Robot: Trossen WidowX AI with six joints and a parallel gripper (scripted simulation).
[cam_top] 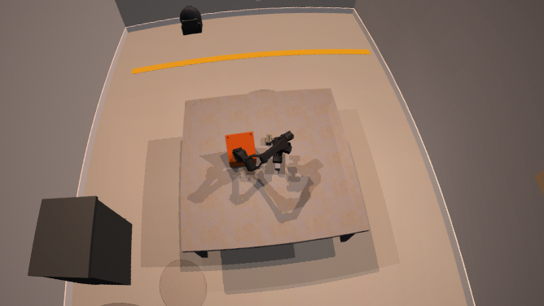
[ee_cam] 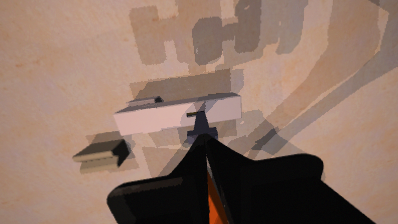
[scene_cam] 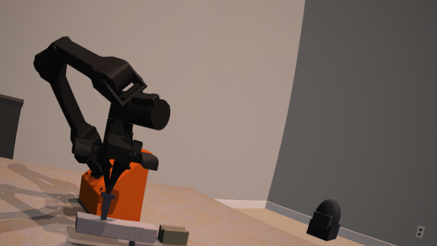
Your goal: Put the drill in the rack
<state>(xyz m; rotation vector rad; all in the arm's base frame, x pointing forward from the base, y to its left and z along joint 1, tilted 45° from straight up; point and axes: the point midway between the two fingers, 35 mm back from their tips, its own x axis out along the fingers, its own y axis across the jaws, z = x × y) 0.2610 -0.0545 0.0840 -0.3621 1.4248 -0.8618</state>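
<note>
Now: the drill 80 mm below my gripper tip, 50 mm to the left of it and 20 mm ahead of it. Also, from my gripper tip: olive-grey rack (210 mm to the left, 110 mm below, 10 mm behind); then key (30 mm below).
</note>
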